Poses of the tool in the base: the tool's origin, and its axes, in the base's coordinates. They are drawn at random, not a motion.
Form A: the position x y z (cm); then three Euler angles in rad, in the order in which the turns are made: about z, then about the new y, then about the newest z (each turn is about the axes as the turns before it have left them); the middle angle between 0 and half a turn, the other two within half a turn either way.
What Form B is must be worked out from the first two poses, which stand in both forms.
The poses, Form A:
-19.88, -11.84, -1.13, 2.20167, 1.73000, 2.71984
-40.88, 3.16, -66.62, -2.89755, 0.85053, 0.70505
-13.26, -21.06, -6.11, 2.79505, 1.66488, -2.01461
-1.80, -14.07, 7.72, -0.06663, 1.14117, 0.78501
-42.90, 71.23, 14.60, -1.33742, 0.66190, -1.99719
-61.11, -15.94, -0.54, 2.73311, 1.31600, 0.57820
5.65, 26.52, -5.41, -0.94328, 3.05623, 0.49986
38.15, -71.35, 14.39, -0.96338, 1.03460, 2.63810
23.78, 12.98, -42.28, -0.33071, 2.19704, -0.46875
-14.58, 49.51, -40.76, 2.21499, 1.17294, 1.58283
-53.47, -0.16, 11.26, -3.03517, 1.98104, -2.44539
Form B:
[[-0.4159, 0.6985, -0.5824, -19.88], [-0.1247, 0.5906, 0.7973, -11.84], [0.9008, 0.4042, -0.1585, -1.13], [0, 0, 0, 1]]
[[-0.3308, 0.5988, -0.7294, -40.88], [-0.7502, -0.6357, -0.1816, 3.16], [-0.5724, 0.4871, 0.6596, -66.62], [0, 0, 0, 1]]
[[0.2688, 0.2256, -0.9364, -13.26], [0.8631, 0.3750, 0.3381, -21.06], [0.4275, -0.8991, -0.0939, -6.11], [0, 0, 0, 1]]
[[0.3411, -0.2467, 0.9071, -1.80], [0.6856, 0.7254, -0.0605, -14.07], [-0.6431, 0.6426, 0.4165, 7.72], [0, 0, 0, 1]]
[[-0.9612, -0.2363, 0.1421, -42.90], [0.1068, -0.7944, -0.5980, 71.23], [0.2542, -0.5596, 0.7888, 14.60], [0, 0, 0, 1]]
[[-0.4108, -0.2062, -0.8881, -61.11], [-0.4177, -0.8233, 0.3844, -15.94], [-0.8104, 0.5289, 0.2520, -0.54], [0, 0, 0, 1]]
[[-0.1254, 0.9908, 0.0501, 5.65], [0.9893, 0.1287, -0.0690, 26.52], [-0.0748, 0.0409, -0.9964, -5.41], [0, 0, 0, 1]]
[[0.1408, -0.8599, 0.4906, 38.15], [0.6428, -0.2975, -0.7059, -71.35], [0.7530, 0.4148, 0.5109, 14.39], [0, 0, 0, 1]]
[[-0.6412, 0.0393, 0.7663, 23.78], [-0.2575, 0.9298, -0.2631, 12.98], [-0.7228, -0.3660, -0.5861, -42.28], [0, 0, 0, 1]]
[[-0.7967, 0.2423, -0.5536, -14.58], [-0.6042, -0.3025, 0.7371, 49.51], [0.0111, 0.9218, 0.3874, -40.76], [0, 0, 0, 1]]
[[-0.3724, 0.1728, -0.9118, -53.47], [0.6052, 0.7901, -0.0974, -0.16], [0.7036, -0.5881, -0.3988, 11.26], [0, 0, 0, 1]]

